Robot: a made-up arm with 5 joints. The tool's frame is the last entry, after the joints. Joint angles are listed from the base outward. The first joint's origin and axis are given. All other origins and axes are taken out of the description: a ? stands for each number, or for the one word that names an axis. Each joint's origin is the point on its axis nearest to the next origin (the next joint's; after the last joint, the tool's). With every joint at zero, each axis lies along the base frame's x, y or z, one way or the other. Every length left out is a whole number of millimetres.
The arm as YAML. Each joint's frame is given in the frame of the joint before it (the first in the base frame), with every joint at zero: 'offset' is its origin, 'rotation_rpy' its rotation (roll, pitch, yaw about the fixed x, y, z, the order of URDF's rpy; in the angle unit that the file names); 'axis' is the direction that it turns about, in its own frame. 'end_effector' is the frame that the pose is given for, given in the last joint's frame.
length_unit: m
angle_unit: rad
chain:
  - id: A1
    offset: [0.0, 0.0, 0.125]
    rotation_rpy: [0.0, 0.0, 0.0]
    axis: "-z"
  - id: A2
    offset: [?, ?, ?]
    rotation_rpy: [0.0, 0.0, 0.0]
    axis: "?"
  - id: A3
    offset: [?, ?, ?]
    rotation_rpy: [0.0, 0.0, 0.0]
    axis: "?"
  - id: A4
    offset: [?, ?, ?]
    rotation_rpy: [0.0, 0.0, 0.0]
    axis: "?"
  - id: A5
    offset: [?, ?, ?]
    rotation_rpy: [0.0, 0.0, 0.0]
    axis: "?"
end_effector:
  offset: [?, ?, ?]
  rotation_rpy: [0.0, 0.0, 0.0]
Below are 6 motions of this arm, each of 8 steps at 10 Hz.
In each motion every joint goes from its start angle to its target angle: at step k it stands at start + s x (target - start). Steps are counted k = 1, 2, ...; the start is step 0. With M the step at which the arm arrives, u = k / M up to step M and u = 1 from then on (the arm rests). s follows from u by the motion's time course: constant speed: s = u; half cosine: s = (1 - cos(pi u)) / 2; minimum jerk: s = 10 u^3 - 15 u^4 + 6 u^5.
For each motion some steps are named. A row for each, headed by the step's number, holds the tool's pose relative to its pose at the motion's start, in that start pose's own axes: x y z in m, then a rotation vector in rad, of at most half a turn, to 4 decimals.
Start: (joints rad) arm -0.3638 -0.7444 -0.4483 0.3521 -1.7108
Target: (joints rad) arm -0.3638 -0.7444 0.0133 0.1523 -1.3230
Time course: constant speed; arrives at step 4
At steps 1, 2, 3, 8:
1: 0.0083 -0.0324 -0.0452 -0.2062 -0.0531 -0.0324
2: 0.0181 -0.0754 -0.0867 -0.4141 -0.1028 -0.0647
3: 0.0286 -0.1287 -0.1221 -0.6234 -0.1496 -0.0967
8: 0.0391 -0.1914 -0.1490 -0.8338 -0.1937 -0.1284

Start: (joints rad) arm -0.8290 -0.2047 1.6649 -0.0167 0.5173
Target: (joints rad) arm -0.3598 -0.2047 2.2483 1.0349 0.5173
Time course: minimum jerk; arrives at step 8
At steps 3, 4, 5, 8:
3: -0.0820 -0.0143 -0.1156 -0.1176 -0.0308 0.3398
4: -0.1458 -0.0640 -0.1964 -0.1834 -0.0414 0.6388
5: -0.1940 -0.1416 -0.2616 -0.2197 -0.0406 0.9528
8: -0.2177 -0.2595 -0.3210 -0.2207 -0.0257 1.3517

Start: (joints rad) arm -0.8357 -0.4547 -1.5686 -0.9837 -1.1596
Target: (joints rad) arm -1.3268 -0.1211 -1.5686 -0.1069 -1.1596
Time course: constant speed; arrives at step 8
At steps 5, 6, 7, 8:
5: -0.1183 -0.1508 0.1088 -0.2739 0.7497 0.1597
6: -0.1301 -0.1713 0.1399 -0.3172 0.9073 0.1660
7: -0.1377 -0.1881 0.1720 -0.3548 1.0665 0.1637
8: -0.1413 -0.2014 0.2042 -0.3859 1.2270 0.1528

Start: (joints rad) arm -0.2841 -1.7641 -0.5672 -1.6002 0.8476
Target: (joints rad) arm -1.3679 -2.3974 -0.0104 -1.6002 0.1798
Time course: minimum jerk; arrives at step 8
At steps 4, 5, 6, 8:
4: 0.5312 0.3001 -0.1797 0.1306 -0.4242 -0.7335
5: 0.8182 0.2968 -0.2085 0.1563 -0.6529 -1.0269
6: 1.0285 0.2360 -0.2105 0.1513 -0.8348 -1.2343
8: 1.1456 0.1770 -0.2049 0.1359 -0.9449 -1.3522

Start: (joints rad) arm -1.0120 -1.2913 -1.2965 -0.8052 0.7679
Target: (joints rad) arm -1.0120 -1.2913 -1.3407 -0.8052 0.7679
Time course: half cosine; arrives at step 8
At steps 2, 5, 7, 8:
2: -0.0005 -0.0027 0.0034 0.0045 0.0034 0.0032
5: -0.0020 -0.0127 0.0158 0.0212 0.0158 0.0153
7: -0.0026 -0.0178 0.0220 0.0295 0.0221 0.0213
8: -0.0027 -0.0185 0.0228 0.0306 0.0229 0.0221

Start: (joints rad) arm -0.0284 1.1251 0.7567 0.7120 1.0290
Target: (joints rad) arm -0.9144 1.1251 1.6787 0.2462 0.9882
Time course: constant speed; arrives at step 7
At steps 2, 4, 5, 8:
2: -0.0210 -0.0275 0.0470 -0.0669 0.0306 -0.0733
4: -0.0411 -0.0593 0.0701 -0.1346 0.0677 -0.1796
5: -0.0492 -0.0775 0.0728 -0.1662 0.0898 -0.2446
8: -0.0592 -0.1202 0.0614 -0.2208 0.1426 -0.3959

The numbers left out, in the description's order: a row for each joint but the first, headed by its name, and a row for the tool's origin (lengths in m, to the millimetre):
A2: xyz 0.018 0.271 0.0, axis -y
A3: xyz 0.29 0.0 -0.119, axis -x
A4: xyz 0.0 0.338 -0.005, axis +z
A5: xyz -0.134 0.102 0.0, axis -x
tool: xyz 0.0 0.226 0.088

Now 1 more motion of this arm.
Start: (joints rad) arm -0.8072 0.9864 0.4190 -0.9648 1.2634
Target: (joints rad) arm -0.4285 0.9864 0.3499 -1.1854 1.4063
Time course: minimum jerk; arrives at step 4
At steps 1, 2, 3, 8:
1: 0.0266 0.0308 -0.0049 -0.0363 0.0359 -0.0281
2: 0.1340 0.1391 -0.0353 -0.1707 0.1763 -0.1363
3: 0.2478 0.2304 -0.0827 -0.2965 0.3214 -0.2449
8: 0.2782 0.2511 -0.0976 -0.3278 0.3601 -0.2734

